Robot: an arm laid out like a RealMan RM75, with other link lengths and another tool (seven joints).
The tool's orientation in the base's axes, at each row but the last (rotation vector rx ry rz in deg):
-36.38 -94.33 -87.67
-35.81 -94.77 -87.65
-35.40 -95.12 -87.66
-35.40 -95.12 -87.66
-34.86 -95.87 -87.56
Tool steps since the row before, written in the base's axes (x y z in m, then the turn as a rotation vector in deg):
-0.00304 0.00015 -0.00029 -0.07 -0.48 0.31
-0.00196 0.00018 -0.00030 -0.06 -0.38 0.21
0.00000 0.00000 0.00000 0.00 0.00 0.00
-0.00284 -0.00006 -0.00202 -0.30 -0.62 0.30
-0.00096 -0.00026 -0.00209 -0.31 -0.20 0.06
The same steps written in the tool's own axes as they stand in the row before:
0.00147 -0.00257 0.00077 0.36 0.05 -0.44
0.00085 -0.00170 0.00058 0.26 0.02 -0.35
0.00000 0.00000 0.00000 0.00 0.00 0.00
0.00003 -0.00345 0.00050 0.51 -0.15 -0.53
-0.00106 -0.00205 -0.00008 0.26 -0.24 -0.12

